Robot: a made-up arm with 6 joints.
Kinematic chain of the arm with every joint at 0, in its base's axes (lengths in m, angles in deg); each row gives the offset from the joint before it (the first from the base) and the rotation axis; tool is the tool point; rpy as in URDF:
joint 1: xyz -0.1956 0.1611 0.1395 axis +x
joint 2: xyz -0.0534 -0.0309 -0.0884 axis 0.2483 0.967 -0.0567
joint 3: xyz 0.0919 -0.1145 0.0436 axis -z
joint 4: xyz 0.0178 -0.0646 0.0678 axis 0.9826 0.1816 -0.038
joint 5: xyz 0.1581 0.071 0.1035 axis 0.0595 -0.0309 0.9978
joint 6: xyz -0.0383 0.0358 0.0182 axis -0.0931 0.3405 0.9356
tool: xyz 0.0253 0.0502 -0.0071 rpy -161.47 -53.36 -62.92
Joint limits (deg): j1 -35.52..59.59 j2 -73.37..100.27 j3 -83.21..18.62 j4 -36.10..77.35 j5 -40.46..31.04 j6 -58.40..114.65
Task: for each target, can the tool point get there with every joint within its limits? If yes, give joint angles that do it. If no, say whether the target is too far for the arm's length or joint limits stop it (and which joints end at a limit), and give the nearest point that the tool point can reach.
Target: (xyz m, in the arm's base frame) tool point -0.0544 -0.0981 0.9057
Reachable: no: too far | nearest point -0.1221 0.0267 0.5367 | short by 0.395 m
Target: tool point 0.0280 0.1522 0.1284
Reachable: yes | joints 24.75 34.73 -27.43 -3.02 -3.45 9.25
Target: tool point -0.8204 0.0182 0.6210
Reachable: no: too far | nearest point -0.4664 0.0634 0.4687 | short by 0.388 m
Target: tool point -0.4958 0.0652 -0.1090
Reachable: no: joint limits stop it (at a limit: joint 1, joint 2, joint 3, joint 5) | nearest point -0.3968 0.1522 0.0318 | short by 0.193 m
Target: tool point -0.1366 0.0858 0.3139
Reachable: yes | joints 31.94 -9.40 -45.09 17.04 -19.03 46.70
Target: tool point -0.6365 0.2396 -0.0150
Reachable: no: joint limits stop it (at a limit: joint 1, joint 2, joint 3, joint 5) | nearest point -0.4671 0.2398 0.0794 | short by 0.194 m
